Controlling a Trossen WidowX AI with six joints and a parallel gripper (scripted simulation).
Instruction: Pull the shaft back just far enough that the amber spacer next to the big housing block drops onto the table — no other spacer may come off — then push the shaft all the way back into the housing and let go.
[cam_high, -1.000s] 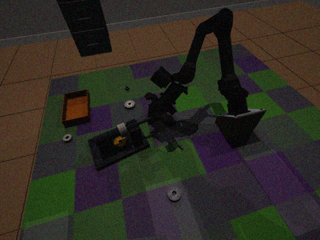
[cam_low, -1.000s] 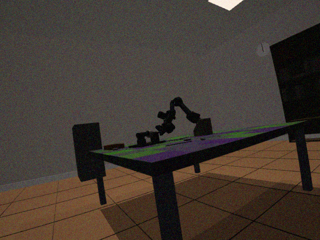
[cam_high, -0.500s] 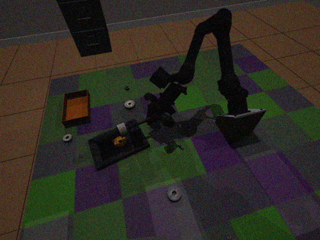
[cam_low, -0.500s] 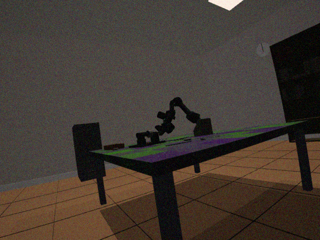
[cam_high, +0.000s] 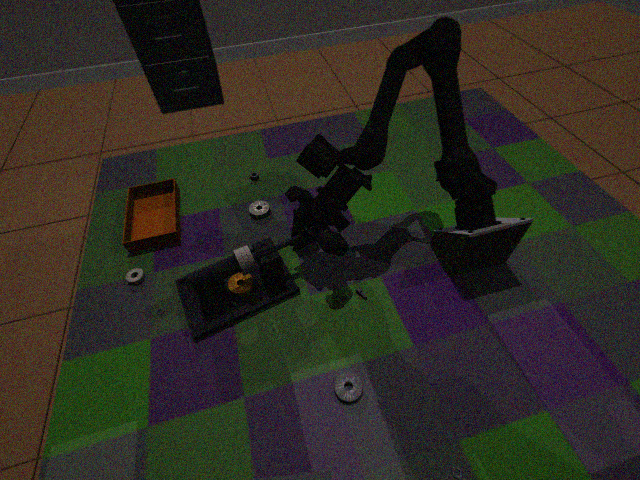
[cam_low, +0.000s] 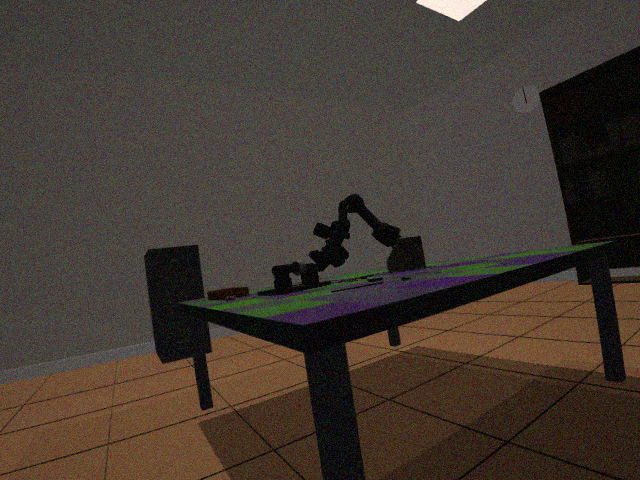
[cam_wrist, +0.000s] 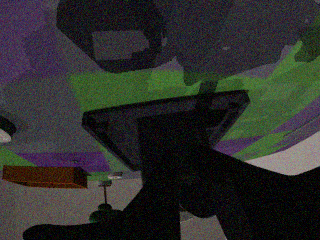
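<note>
Now: the dark shaft 60 mm ahead of my gripper tip, 30 mm above it and 10 mm to the left of it. Round my gripper tip: small nut (320 mm to the right, 50 mm below, 50 mm ahead); then amber spacer (120 mm ahead, 40 mm below, 30 mm to the left); then orange tray (320 mm ahead, 240 mm to the right, 40 mm below).
</note>
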